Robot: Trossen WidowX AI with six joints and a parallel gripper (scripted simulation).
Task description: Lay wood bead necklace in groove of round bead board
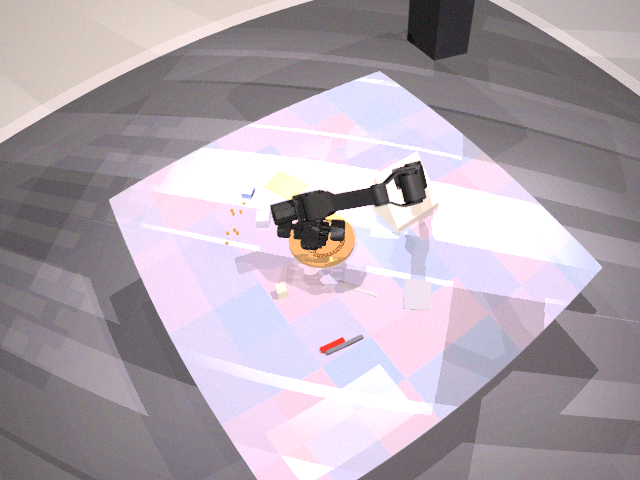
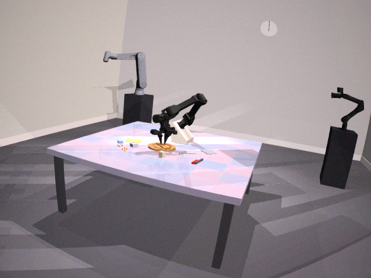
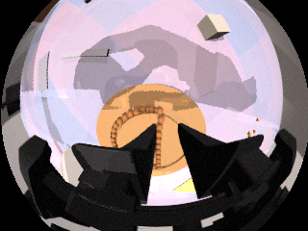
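My gripper tip is 5 cm past the round bead board, 3 cm to the left of it and 3 cm above it. Also, from my gripper tip: cream cube: 14 cm ahead, 8 cm to the left, 3 cm below; white block: 19 cm to the right, 8 cm ahead, 3 cm below; thin rod: 17 cm to the left, 6 cm behind, 4 cm below.
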